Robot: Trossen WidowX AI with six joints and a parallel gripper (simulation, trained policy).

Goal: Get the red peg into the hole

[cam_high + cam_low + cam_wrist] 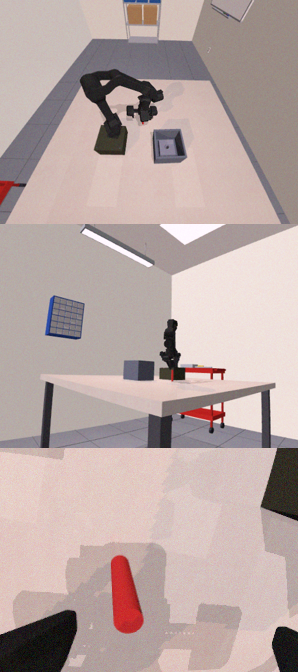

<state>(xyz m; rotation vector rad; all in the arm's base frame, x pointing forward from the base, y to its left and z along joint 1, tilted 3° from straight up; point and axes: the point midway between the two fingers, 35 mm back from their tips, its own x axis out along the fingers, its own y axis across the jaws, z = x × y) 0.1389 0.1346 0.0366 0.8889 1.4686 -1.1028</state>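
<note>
Right now my gripper tip is 2 cm short of the red peg, 1 cm to the right of it and 5 cm above it. Also, from my gripper tip: plate 19 cm ahead, 16 cm to the right, 5 cm below.
</note>
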